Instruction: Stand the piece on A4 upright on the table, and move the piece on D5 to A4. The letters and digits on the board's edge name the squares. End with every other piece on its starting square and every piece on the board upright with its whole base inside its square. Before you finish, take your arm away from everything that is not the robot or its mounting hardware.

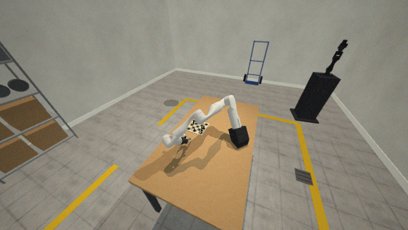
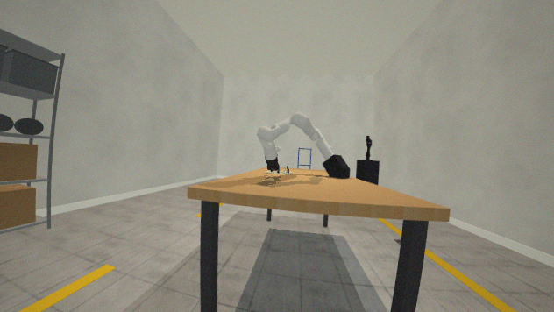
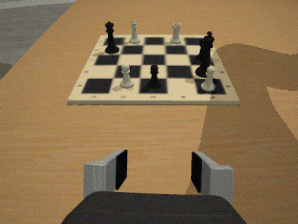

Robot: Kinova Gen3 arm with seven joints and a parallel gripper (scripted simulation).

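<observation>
Right now the small chessboard is 24 cm to the right of my hand, 4 cm below it and 4 cm behind it. Round my hand: black piece 28 cm to the right, 3 cm ahead, 1 cm below.
</observation>
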